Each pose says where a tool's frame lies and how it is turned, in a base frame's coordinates. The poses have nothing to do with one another.
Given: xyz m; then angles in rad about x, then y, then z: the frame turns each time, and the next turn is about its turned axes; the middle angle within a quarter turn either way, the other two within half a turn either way.
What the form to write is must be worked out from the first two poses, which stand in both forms.
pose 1, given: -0.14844 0.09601 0.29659 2.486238 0.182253 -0.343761
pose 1, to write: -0.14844 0.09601 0.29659 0.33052 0.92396 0.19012 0.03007
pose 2, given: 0.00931 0.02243 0.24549 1.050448 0.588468 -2.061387
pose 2, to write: 0.00931 0.02243 0.24549 0.55051 0.03155 0.54058 -0.63539
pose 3, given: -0.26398 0.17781 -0.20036 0.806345 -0.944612 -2.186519
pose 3, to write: -0.26398 0.17781 -0.20036 0.21794 0.53223 0.11798 -0.80952
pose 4, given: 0.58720 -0.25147 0.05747 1.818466 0.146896 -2.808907
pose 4, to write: 0.58720 -0.25147 0.05747 0.15855 0.08583 0.78351 -0.59465
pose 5, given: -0.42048 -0.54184 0.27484 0.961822 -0.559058 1.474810
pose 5, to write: -0.42048 -0.54184 0.27484 0.71660 0.16466 -0.48002 0.47849
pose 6, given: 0.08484 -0.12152 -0.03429 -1.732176 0.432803 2.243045
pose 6, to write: 0.08484 -0.12152 -0.03429 0.42213 -0.19785 0.73061 0.49887
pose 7, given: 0.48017 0.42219 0.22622 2.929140 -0.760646 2.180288
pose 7, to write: 0.48017 0.42219 0.22622 0.37282 0.39200 -0.83689 -0.08337
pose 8, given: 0.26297 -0.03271 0.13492 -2.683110 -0.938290 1.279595
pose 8, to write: 0.26297 -0.03271 0.13492 0.10027 0.75816 -0.43618 -0.47422
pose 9, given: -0.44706 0.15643 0.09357 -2.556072 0.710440 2.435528
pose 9, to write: -0.44706 0.15643 0.09357 0.40601 -0.21618 0.87702 0.13876
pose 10, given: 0.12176 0.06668 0.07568 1.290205 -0.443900 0.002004
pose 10, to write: 0.12176 0.06668 0.07568 0.77957 0.58635 -0.17648 -0.13158
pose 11, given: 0.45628 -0.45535 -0.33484 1.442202 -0.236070 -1.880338
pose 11, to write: 0.45628 -0.45535 -0.33484 0.37700 0.45802 0.47736 -0.64824
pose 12, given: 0.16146 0.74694 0.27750 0.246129 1.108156 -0.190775
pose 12, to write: 0.16146 0.74694 0.27750 0.84627 0.05418 0.52975 -0.01609
